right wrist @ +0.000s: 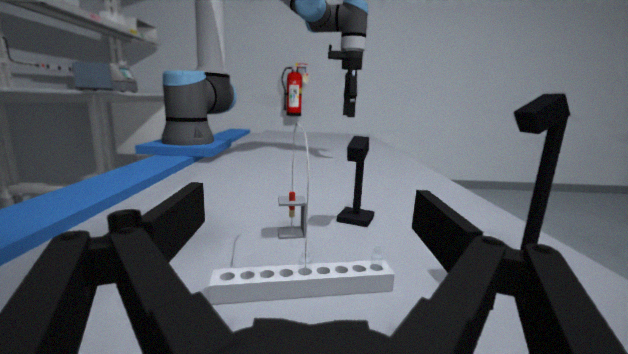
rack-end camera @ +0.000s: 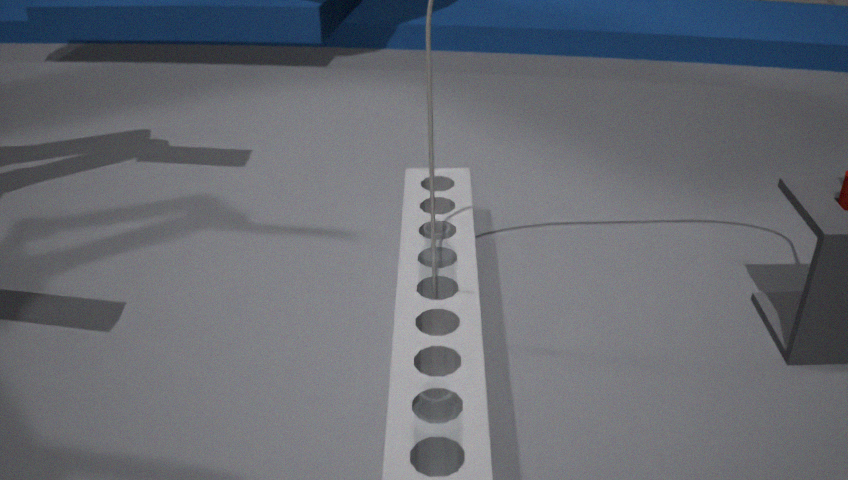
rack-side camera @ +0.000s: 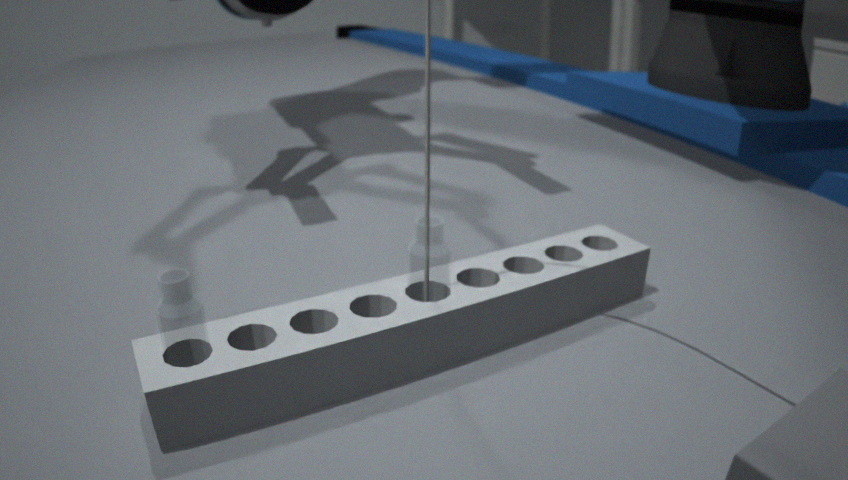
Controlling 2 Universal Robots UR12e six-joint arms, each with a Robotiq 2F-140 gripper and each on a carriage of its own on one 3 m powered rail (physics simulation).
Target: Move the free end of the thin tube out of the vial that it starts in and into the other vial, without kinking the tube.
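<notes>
The thin tube (rack-side camera: pixel 427 148) (rack-end camera: pixel 430 118) (right wrist: pixel 308 175) runs down into the vial (rack-side camera: pixel 437 255) (rack-end camera: pixel 446 270) (right wrist: pixel 301 259) in the fifth hole of the white rack (rack-side camera: pixel 333 368) (rack-end camera: pixel 399 356) (right wrist: pixel 300 289). It arches over smoothly to a red fitting (right wrist: pixel 292 197) in a grey bracket. The other vial (rack-side camera: pixel 181 318) (rack-end camera: pixel 437 429) (right wrist: pixel 377 256) stands in a hole at the rack's end, at the right in the right wrist view. My right gripper (right wrist: pixel 309 205) is open, its fingers wide apart and clear of the tube. My left gripper (right wrist: pixel 348 116) points down beyond the bracket, edge-on; its opening cannot be told.
The grey bracket (rack-side camera: pixel 797 440) (rack-end camera: pixel 821 297) (right wrist: pixel 304 220) stands near the rack. A black stand (right wrist: pixel 358 185) is right of it in the right wrist view, and another black post (right wrist: pixel 545 175) rises farther right. The blue rail (rack-side camera: pixel 654 113) (rack-end camera: pixel 178 23) (right wrist: pixel 100 187) runs along the table.
</notes>
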